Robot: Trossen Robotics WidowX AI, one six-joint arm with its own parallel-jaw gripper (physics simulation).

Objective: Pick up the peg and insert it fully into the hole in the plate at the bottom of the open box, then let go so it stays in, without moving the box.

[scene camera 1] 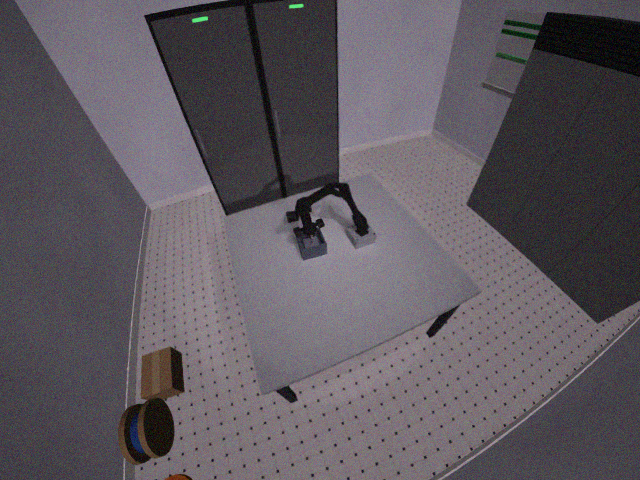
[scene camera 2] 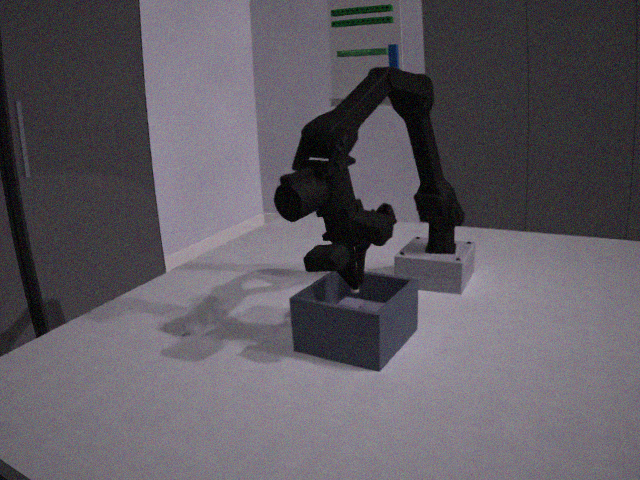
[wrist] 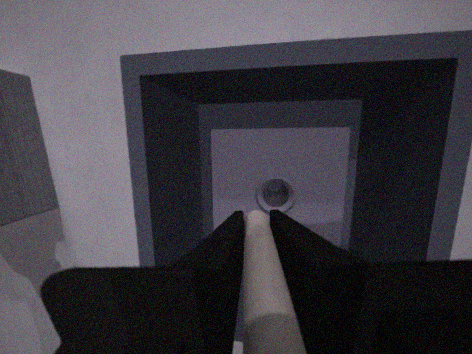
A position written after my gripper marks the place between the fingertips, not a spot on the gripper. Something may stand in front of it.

In view: my gripper (scene camera 2: 357, 286), a blue-grey box (scene camera 2: 320, 327) and a light plate (wrist: 311, 163).
The blue-grey box shows as well in the wrist view (wrist: 398, 93). My gripper shows as well in the wrist view (wrist: 256, 218).
